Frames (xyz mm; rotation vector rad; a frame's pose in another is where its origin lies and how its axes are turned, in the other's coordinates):
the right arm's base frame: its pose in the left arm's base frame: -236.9 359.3 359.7 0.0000 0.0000 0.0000
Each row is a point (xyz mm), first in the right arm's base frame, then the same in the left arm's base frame.
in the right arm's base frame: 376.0 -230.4 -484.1
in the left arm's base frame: 139.1 128.9 -124.4
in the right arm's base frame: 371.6 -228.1 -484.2
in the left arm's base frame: 134.7 131.2 -124.5
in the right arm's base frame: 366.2 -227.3 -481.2
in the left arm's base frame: 129.3 132.0 -121.5
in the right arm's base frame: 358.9 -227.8 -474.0
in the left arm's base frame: 122.0 131.5 -114.3
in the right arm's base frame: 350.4 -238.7 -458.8
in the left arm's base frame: 113.5 120.6 -99.1
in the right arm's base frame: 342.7 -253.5 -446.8
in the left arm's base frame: 105.8 105.8 -87.1
